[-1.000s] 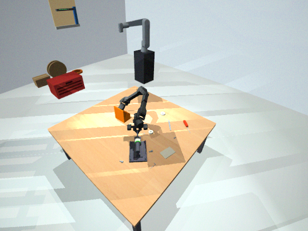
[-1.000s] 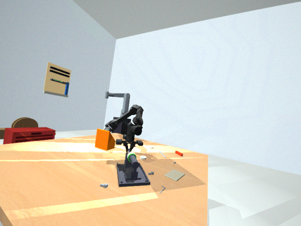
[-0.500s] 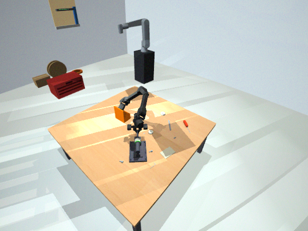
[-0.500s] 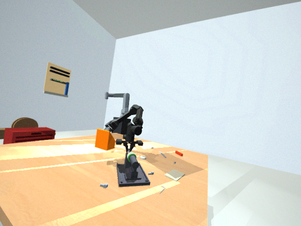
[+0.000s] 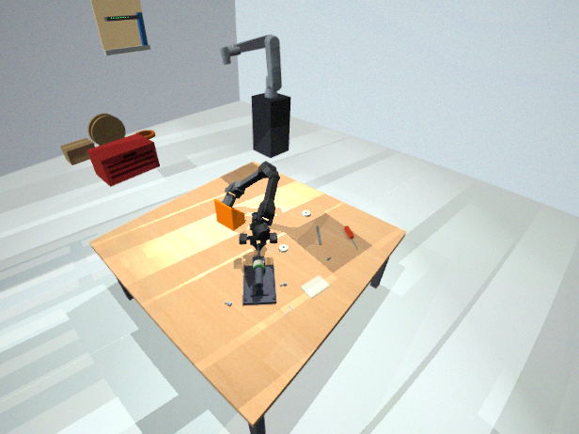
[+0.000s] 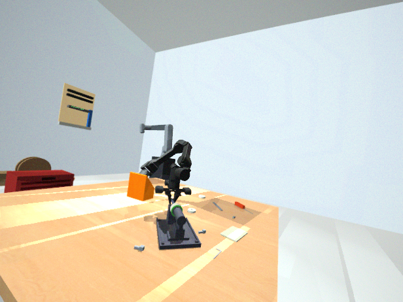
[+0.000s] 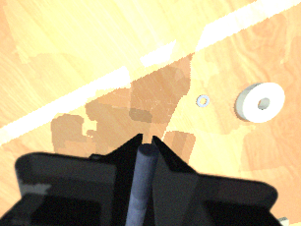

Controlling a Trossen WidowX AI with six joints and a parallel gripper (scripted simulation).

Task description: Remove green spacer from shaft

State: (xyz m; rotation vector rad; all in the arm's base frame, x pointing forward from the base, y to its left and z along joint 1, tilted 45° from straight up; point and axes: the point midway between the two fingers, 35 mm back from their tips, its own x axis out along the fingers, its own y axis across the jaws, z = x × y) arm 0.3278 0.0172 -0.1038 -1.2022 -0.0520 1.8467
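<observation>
Right now the grey-blue shaft is 5 cm ahead of my gripper tip, 5 cm to the right of it and 3 cm above it. Round my gripper tip: grey plate 33 cm ahead, 6 cm to the left, 4 cm below; white disc 6 cm behind, 45 cm to the left, 4 cm below; green spacer 11 cm ahead, 10 cm to the right, 3 cm above.
</observation>
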